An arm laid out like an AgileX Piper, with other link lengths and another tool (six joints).
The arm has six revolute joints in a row. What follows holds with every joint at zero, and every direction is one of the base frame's. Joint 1 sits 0.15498 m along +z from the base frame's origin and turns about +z. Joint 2 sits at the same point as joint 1 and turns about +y. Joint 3 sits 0.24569 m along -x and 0.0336 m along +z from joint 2 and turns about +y. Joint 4 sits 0.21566 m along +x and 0.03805 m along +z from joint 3 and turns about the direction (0.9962, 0, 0.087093). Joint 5 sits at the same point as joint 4 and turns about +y. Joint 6 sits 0.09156 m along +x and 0.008 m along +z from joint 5 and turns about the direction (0.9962, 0, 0.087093). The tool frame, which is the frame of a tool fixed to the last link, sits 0.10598 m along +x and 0.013 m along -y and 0.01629 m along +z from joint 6; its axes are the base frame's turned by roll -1.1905, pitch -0.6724 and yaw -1.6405 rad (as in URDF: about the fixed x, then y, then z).
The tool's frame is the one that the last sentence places.
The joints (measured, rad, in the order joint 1, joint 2, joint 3, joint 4, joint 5, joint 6), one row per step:
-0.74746, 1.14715, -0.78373, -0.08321, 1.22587, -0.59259
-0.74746, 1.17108, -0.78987, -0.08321, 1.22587, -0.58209
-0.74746, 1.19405, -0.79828, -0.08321, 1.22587, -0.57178
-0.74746, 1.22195, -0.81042, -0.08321, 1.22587, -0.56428
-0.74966, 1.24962, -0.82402, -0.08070, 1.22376, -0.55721
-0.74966, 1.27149, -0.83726, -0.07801, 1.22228, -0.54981
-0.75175, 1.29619, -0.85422, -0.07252, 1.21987, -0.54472
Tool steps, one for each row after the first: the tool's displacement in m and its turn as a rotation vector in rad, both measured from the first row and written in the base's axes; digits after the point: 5 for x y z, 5 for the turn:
0.00092, -0.00104, -0.00265, 0.01200, 0.01201, -0.01045
0.00222, -0.00243, -0.00465, 0.02170, 0.02178, -0.02072
0.00420, -0.00440, -0.00675, 0.03214, 0.03278, -0.02820
0.00676, -0.00680, -0.00862, 0.04185, 0.03940, -0.03805
0.00951, -0.00881, -0.00966, 0.04837, 0.04240, -0.04616
0.01313, -0.01143, -0.01055, 0.05576, 0.04243, -0.05489

